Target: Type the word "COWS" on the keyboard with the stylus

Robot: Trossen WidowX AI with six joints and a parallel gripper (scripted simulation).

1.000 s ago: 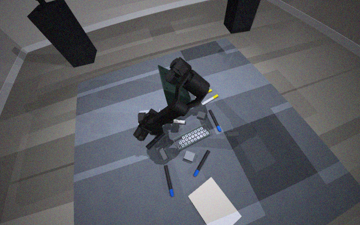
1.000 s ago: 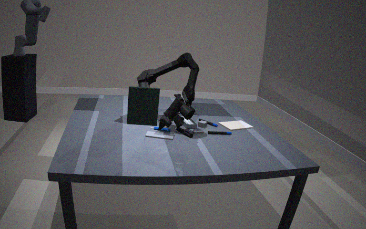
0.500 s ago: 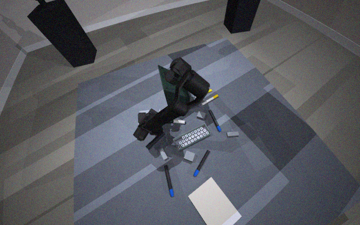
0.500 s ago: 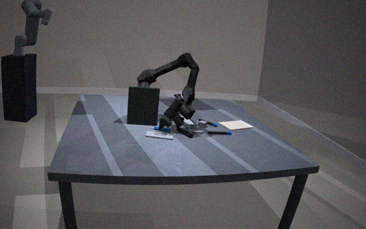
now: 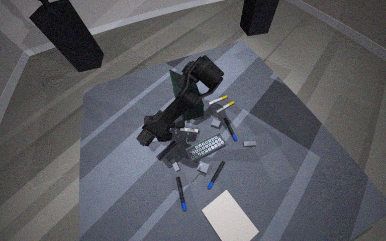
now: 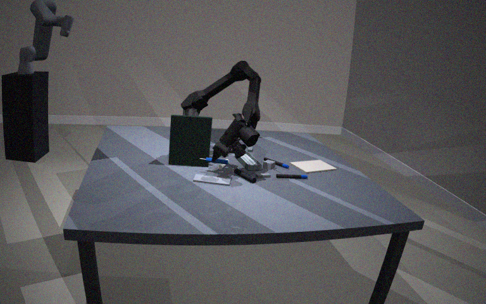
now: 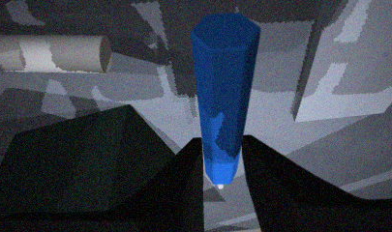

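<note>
The blue stylus lies 20 mm behind my gripper tip. Round my gripper tip: B key: 170 mm ahead, 130 mm to the left, 40 mm below; then dark cylinder: 140 mm ahead, 40 mm to the right, 40 mm below; then grey slab: 90 mm to the right, 50 mm below.
</note>
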